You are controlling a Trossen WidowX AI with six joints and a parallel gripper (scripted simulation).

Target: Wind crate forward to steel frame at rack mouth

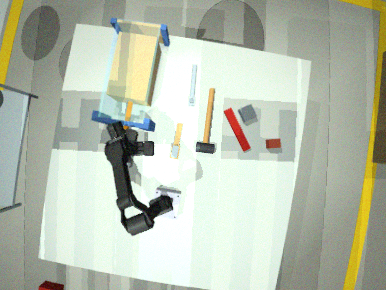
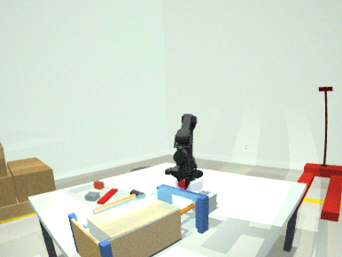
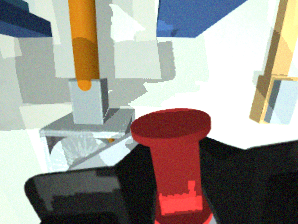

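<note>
Right now my gripper tip is 10 cm short of the blue frame, 9 cm to the right of it and 1 cm above it. From my gripper tip the other things lie so: winch: 8 cm behind, 7 cm to the left, 8 cm below; then winch handle: 2 cm behind, 3 cm to the left, 1 cm below; then red grip: 2 cm above.
</note>
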